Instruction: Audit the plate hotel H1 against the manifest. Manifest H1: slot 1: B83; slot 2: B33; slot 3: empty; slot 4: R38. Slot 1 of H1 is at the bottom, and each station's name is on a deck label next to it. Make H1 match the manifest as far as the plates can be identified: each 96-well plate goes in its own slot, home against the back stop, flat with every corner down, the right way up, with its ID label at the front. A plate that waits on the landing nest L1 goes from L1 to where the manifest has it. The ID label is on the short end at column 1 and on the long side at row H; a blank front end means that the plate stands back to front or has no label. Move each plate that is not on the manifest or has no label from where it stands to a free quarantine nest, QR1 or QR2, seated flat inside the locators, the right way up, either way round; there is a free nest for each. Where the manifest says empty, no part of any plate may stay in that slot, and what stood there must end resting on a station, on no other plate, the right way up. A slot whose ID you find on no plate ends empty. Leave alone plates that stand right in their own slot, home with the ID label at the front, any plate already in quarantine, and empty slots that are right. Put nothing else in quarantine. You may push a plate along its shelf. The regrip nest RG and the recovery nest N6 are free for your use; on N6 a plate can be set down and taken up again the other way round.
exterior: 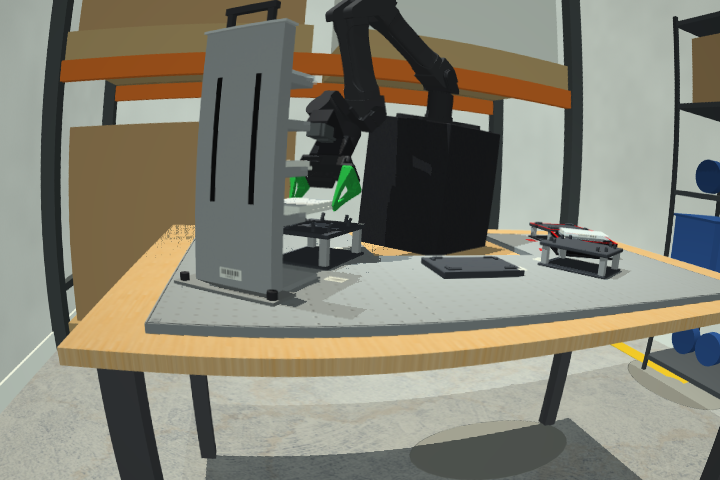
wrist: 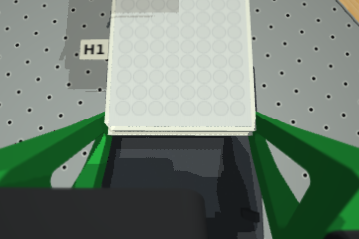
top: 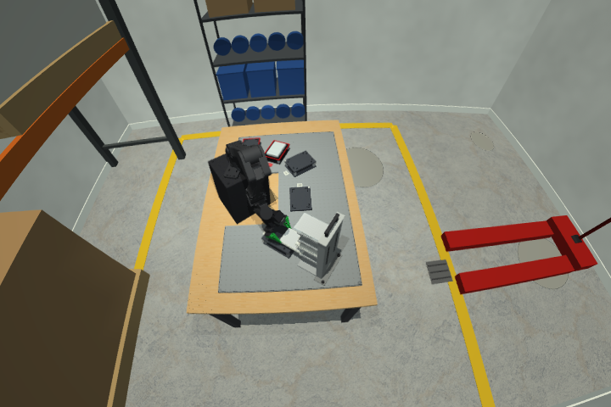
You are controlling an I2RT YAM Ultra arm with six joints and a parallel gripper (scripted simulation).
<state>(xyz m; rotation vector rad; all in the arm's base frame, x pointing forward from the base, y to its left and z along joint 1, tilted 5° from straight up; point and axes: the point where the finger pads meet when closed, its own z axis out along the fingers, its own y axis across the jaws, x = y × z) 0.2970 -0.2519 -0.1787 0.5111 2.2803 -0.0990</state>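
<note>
My gripper is now 5 cm above the dark regrip nest, 2 cm past it and 1 cm to the right of it. Round my hand: RG label (12 cm behind, 10 cm below, 5 cm to the left); then grey plate hotel H1 (21 cm ahead, 9 cm to the right, 9 cm above); then H1 deck label (13 cm ahead, 10 cm below, 5 cm to the left).
</note>
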